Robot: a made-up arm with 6 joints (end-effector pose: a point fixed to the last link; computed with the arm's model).
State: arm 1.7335 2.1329 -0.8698 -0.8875 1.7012 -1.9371
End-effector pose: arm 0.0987 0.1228 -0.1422 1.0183 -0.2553 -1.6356
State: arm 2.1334 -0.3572 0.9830 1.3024 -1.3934 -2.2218
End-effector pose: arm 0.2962 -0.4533 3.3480 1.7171 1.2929 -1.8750
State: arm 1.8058 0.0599 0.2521 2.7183 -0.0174 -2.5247
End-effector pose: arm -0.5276 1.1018 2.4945 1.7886 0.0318 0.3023
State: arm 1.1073 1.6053 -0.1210 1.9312 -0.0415 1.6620
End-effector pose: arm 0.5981 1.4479 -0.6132 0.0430 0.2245 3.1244
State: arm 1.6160 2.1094 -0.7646 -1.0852 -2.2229 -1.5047
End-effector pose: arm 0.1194 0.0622 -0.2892 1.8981 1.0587 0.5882
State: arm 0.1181 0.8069 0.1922 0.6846 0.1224 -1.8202
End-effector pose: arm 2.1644 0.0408 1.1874 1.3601 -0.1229 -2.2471
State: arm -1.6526 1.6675 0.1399 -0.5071 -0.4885 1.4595
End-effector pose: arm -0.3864 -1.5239 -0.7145 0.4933 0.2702 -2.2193
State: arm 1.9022 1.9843 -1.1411 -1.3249 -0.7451 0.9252
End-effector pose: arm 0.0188 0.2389 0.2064 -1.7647 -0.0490 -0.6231
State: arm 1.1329 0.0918 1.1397 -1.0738 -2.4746 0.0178
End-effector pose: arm 0.4982 0.7961 3.1750 0.2563 0.5439 0.4830
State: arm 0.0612 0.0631 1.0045 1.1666 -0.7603 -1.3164
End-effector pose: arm 0.5698 -0.0491 3.3168 1.7837 -1.8561 -1.6260
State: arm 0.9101 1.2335 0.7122 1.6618 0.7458 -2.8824
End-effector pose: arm 1.5812 2.0415 0.7816 0.7646 0.9676 -1.2759
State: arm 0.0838 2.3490 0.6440 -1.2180 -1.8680 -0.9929
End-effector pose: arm 0.7016 -0.0853 -1.6939 1.5686 -1.6485 1.5006
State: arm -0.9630 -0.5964 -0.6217 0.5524 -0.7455 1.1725
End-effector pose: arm -0.0019 -0.3747 2.0518 -0.7468 -0.6328 -1.0239
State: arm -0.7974 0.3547 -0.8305 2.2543 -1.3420 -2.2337
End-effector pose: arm 0.9102 -0.7048 1.0318 -0.6862 -1.8956 -1.9050
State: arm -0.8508 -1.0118 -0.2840 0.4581 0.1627 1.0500
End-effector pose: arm -0.5542 0.2645 2.3153 -0.9118 -2.2935 -0.3181
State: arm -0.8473 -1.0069 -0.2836 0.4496 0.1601 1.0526
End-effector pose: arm -0.5500 0.2551 2.3172 -0.9001 -2.2926 -0.3249
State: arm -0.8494 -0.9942 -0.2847 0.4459 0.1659 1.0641
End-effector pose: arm -0.5345 0.2384 2.3222 -0.9066 -2.2805 -0.3244
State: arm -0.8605 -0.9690 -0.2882 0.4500 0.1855 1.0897
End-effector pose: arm -0.5017 0.2096 2.3314 -0.9414 -2.2507 -0.3120
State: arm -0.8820 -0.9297 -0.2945 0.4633 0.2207 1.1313
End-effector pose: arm -0.4505 0.1654 2.3437 -1.0062 -2.1993 -0.2853
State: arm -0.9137 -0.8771 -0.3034 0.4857 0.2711 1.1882
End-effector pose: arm -0.3845 0.1042 2.3556 -1.0954 -2.1254 -0.2435
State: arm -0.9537 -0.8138 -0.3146 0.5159 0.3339 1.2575
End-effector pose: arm -0.3103 0.0258 2.3630 -1.1975 -2.0309 -0.1878
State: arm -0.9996 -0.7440 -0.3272 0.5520 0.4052 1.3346
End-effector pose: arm -0.2366 -0.0664 2.3625 -1.3002 -1.9217 -0.1208
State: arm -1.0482 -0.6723 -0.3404 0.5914 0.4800 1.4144
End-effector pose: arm -0.1709 -0.1668 2.3525 -1.3926 -1.8062 -0.0473
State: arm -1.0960 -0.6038 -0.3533 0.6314 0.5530 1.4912
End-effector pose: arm -0.1187 -0.2670 2.3341 -1.4680 -1.6943 0.0270
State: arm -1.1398 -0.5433 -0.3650 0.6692 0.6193 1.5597
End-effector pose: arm -0.0818 -0.3581 2.3107 -1.5244 -1.5954 0.0962
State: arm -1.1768 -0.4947 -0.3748 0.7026 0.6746 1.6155
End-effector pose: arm -0.0591 -0.4325 2.2872 -1.5636 -1.5154 0.1554
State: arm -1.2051 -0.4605 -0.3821 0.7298 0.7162 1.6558
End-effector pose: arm -0.0473 -0.4850 2.2683 -1.5891 -1.4575 0.2016
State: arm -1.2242 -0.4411 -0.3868 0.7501 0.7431 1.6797
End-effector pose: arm -0.0429 -0.5147 2.2567 -1.6047 -1.4210 0.2334
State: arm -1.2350 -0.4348 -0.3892 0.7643 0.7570 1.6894
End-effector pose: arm -0.0430 -0.5241 2.2530 -1.6139 -1.4022 0.2529
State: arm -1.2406 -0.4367 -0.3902 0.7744 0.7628 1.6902
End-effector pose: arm -0.0454 -0.5208 2.2543 -1.6198 -1.3944 0.2644
